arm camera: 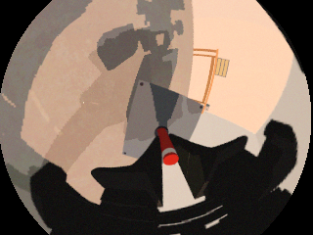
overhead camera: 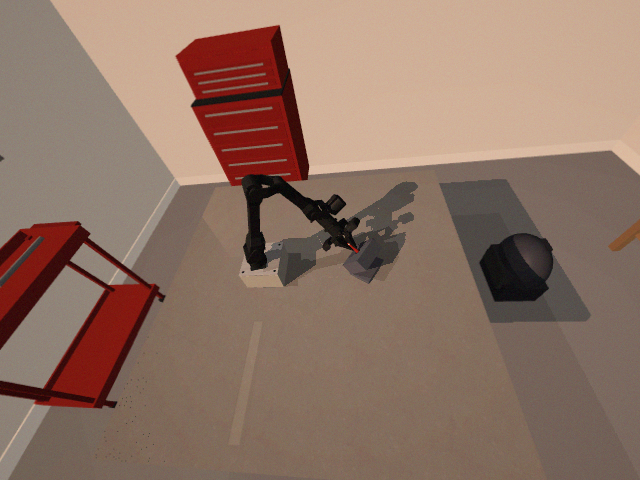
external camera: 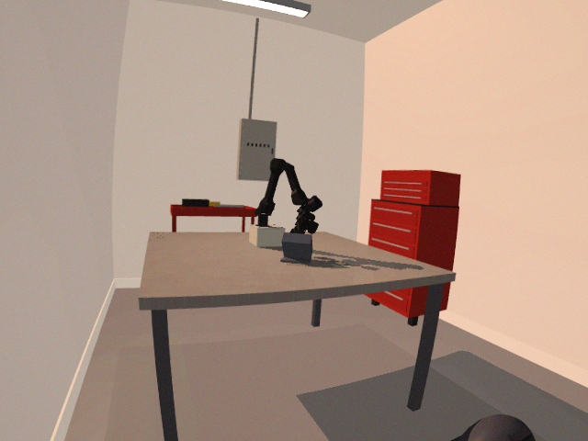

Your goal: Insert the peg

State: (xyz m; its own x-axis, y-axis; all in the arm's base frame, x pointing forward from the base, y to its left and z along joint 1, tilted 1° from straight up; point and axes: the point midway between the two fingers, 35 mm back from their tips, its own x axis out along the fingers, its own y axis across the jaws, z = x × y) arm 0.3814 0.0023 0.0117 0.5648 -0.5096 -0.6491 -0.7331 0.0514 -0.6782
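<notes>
Now: the red round peg 1 cm to the left of my gripper tip, 1 cm behind it and 1 cm above it. Round my gripper tip: sloped grey panel 3 cm below, 2 cm to the right, 2 cm ahead.
</notes>
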